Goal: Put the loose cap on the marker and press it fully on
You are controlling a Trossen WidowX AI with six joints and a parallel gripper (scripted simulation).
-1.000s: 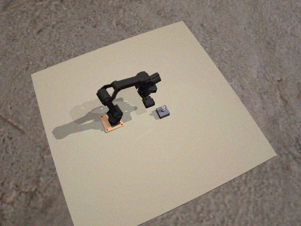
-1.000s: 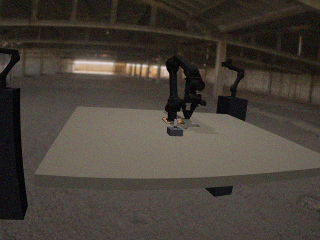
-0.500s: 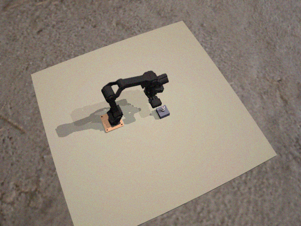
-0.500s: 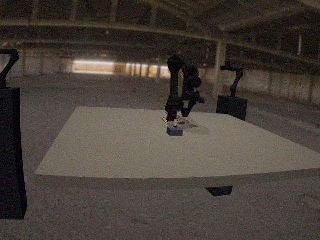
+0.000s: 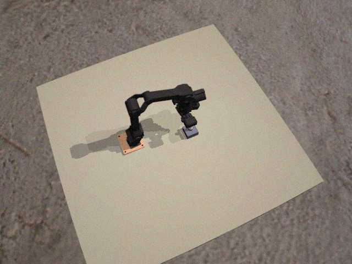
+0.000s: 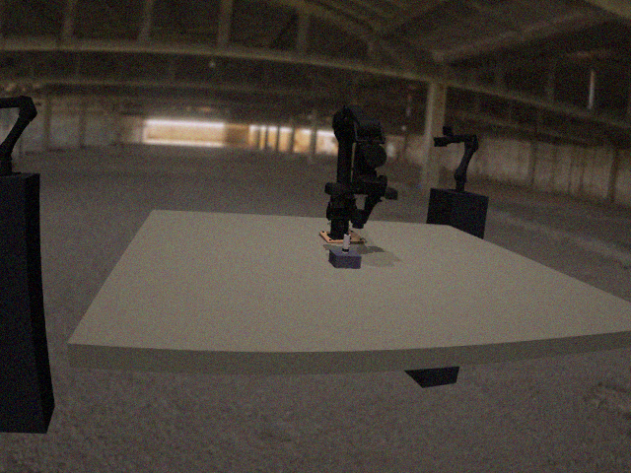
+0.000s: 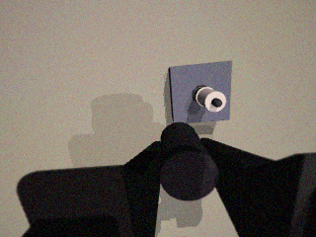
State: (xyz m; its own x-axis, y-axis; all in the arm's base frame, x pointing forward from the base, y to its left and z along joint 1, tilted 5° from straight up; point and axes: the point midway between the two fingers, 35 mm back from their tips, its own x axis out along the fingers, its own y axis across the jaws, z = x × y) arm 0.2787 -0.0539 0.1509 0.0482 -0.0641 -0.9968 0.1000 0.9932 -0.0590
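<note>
My gripper tip is 9 cm above the holder block, 4 cm to the left of it and 2 cm short of it. From my gripper tip the other things lie so: dark marker cap: 1 cm above.
</note>
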